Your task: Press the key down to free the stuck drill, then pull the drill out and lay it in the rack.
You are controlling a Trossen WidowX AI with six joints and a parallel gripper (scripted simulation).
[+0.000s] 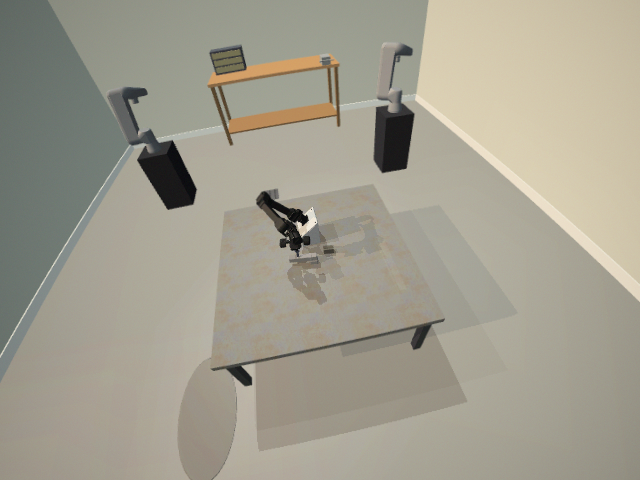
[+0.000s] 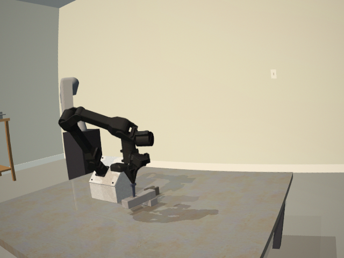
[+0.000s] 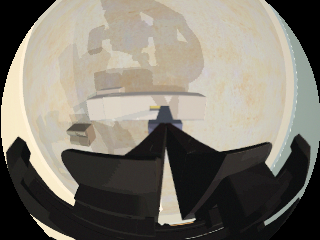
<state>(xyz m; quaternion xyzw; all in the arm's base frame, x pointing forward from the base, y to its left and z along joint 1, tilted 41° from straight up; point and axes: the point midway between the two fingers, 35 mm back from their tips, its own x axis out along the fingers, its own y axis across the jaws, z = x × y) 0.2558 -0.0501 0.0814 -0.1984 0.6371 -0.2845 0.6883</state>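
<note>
My gripper tip is now 30 mm above the dark blue key. From my gripper tip the other things lie so: grey block (30 mm to the left, 90 mm below); drill (10 mm ahead, 50 mm to the left, 80 mm below).
</note>
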